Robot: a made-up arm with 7 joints. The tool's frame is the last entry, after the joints. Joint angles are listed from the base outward. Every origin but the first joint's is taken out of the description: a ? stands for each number. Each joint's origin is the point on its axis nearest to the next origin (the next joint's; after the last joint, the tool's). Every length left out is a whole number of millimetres.
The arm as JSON. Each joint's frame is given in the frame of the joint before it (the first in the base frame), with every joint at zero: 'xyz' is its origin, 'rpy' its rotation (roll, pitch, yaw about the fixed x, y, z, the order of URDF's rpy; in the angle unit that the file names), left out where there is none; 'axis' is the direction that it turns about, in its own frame. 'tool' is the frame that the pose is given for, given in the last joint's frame.
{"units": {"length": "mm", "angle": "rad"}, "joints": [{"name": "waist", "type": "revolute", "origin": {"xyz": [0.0, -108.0, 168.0]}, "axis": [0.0, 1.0, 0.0]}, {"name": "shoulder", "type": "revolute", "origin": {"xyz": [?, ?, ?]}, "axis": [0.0, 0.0, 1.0]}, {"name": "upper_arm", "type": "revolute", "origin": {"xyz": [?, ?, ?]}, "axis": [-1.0, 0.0, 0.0]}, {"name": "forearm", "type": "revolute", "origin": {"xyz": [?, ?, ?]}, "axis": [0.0, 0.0, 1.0]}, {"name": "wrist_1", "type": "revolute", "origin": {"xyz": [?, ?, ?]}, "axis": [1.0, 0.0, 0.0]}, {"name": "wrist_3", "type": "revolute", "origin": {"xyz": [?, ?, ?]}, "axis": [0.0, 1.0, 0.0]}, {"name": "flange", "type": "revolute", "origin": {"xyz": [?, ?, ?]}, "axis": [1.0, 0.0, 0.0]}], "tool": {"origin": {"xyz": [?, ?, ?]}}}
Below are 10 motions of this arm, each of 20 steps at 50 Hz.
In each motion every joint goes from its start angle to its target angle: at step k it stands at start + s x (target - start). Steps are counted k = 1, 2, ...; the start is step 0. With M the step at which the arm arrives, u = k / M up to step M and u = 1 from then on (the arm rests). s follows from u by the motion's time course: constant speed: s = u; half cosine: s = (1 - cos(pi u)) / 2; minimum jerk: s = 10 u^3 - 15 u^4 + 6 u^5.
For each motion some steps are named. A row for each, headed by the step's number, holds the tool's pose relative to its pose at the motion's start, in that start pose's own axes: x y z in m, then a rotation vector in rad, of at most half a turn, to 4 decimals.
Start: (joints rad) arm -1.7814 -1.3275 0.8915 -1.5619 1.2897 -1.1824 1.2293
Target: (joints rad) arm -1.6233 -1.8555 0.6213 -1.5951 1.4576 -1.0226 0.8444
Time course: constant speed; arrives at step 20
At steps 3, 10, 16, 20:
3: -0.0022 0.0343 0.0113 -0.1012 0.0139 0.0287
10: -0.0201 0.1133 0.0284 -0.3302 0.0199 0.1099
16: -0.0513 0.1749 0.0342 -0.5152 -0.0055 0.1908
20: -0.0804 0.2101 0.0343 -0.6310 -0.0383 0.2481

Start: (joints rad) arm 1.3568 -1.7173 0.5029 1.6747 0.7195 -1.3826 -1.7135
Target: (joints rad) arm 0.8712 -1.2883 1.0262 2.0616 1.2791 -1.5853 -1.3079
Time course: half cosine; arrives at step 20
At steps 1, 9, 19, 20:
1: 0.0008 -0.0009 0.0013 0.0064 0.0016 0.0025
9: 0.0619 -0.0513 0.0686 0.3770 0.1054 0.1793
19: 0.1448 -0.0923 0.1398 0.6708 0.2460 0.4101
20: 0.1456 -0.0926 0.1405 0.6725 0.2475 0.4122

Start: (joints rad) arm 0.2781 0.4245 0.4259 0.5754 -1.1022 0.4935 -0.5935
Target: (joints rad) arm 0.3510 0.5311 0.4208 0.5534 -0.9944 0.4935 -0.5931
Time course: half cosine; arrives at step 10
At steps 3, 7, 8, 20:
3: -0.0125 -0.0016 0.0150 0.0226 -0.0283 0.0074
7: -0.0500 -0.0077 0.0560 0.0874 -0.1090 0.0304
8: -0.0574 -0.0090 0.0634 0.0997 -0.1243 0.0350
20: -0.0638 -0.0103 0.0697 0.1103 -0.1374 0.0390

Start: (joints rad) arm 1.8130 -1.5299 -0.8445 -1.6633 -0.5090 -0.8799 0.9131
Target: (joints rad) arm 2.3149 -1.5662 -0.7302 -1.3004 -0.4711 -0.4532 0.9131
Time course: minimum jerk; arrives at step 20
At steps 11, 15, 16, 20:
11: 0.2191 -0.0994 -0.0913 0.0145 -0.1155 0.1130
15: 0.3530 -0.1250 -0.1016 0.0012 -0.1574 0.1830
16: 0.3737 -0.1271 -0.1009 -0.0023 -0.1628 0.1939
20: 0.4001 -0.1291 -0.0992 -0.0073 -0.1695 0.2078

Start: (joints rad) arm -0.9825 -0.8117 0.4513 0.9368 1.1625 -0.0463 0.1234
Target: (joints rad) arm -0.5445 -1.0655 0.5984 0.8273 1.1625 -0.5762 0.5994
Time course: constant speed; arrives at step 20
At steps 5, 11, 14, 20:
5: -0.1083 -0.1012 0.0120 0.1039 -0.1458 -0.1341
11: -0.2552 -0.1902 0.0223 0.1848 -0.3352 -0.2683
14: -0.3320 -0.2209 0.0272 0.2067 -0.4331 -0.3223
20: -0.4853 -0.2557 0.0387 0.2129 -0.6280 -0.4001

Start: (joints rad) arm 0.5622 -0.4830 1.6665 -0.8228 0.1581 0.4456 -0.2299
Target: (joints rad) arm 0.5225 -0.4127 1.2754 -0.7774 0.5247 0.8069 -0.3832
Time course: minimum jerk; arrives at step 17
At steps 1, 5, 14, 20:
1: 0.0002 0.0003 -0.0004 0.0009 0.0010 0.0007
5: 0.0175 0.0263 -0.0362 0.0754 0.0816 0.0650
14: 0.0453 0.2372 -0.1712 0.4497 0.4292 0.4914
20: 0.0437 0.2504 -0.1745 0.4684 0.4429 0.5171

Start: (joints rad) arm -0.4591 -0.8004 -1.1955 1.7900 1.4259 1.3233 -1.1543
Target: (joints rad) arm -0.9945 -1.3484 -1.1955 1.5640 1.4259 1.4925 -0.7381
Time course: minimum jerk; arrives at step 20
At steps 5, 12, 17, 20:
5: -0.0275 -0.0302 -0.0082 0.0017 0.0613 -0.0237
12: -0.2060 -0.1985 0.0361 -0.0296 0.3329 -0.2307
17: -0.3014 -0.2653 0.1166 -0.0709 0.4126 -0.3697
20: -0.3101 -0.2702 0.1257 -0.0755 0.4177 -0.3831

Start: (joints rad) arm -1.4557 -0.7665 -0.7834 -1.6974 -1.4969 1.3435 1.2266
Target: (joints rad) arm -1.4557 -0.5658 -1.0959 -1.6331 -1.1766 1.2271 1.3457
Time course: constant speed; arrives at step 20
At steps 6, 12, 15, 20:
6: 0.0451 0.0348 -0.0011 -0.0461 0.0325 0.0993
12: 0.0869 0.0661 -0.0051 -0.0950 0.0740 0.1847
15: 0.1068 0.0799 -0.0081 -0.1202 0.0978 0.2217
20: 0.1386 0.0996 -0.0141 -0.1626 0.1416 0.2746

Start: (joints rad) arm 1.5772 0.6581 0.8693 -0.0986 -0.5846 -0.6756 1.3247
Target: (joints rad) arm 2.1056 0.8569 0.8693 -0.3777 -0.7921 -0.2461 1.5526
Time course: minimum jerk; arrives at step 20
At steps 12, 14, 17, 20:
12: -0.0889 -0.0282 -0.0347 0.3001 0.1449 -0.3024
14: -0.1165 -0.0335 -0.0408 0.3657 0.1774 -0.3757
17: -0.1431 -0.0376 -0.0453 0.4227 0.2063 -0.4421
20: -0.1485 -0.0383 -0.0461 0.4337 0.2119 -0.4552

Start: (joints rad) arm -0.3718 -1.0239 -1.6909 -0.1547 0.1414 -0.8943 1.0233
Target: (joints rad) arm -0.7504 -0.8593 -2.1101 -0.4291 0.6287 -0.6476 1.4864
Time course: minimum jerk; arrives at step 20
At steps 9, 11, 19, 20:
9: -0.2437 -0.0738 -0.1860 0.4438 -0.2645 -0.3848
11: -0.3519 -0.0592 -0.2914 0.6389 -0.4040 -0.5513
19: -0.5376 0.0765 -0.5275 1.0247 -0.7596 -0.8910
20: -0.5380 0.0770 -0.5281 1.0257 -0.7607 -0.8919

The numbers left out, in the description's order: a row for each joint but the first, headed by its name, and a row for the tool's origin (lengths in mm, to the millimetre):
shoulder: -30.0 0.0 -242.0
upper_arm: 18.0 308.0 0.0
forearm: 0.0 48.0 -191.0
wrist_1: 91.0 -184.0 0.0
wrist_3: 0.0 -7.0 -180.0
flange: 220.0 0.0 -14.0
tool: 0.0 -115.0 268.0

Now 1 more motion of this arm.
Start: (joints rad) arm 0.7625 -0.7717 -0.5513 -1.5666 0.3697 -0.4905 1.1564
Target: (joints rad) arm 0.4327 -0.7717 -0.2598 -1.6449 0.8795 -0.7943 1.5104
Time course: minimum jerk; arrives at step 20
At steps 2, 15, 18, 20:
2: -0.0012 -0.0013 -0.0021 0.0087 -0.0034 0.0018
15: -0.0983 -0.0529 -0.2632 0.8657 -0.4207 0.1993
18: -0.1038 -0.0475 -0.2926 0.9505 -0.4743 0.2237
20: -0.1043 -0.0469 -0.2952 0.9580 -0.4793 0.2260

